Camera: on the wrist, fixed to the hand. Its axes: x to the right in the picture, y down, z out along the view.
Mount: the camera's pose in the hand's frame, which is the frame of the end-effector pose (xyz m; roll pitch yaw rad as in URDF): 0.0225 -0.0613 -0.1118 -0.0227 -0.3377 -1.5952
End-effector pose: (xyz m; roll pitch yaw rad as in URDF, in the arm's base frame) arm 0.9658 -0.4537 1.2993 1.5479 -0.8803 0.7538
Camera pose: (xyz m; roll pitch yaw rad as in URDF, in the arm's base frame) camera 0.9366 -0.3297 1.2760 1.2514 0.6605 0.2906
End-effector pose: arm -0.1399 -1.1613 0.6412 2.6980 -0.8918 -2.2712
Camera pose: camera -0.0325 -1.1943 0.7056 2.0661 0.4781 -1.3449
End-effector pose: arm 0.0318 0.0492 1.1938 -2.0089 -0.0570 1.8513
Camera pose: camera 0.0995 0.0860 1.2979 3.0063 -0.7911 -2.7704
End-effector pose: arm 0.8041 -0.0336 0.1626 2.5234 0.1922 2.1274
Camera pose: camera 0.6894 -0.0665 0.2129 -2.8181 0.9227 -2.2846
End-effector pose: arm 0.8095 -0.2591 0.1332 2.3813 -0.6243 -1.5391
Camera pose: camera 0.9308 -0.2508 0.1778 2.1169 0.8266 -0.8022
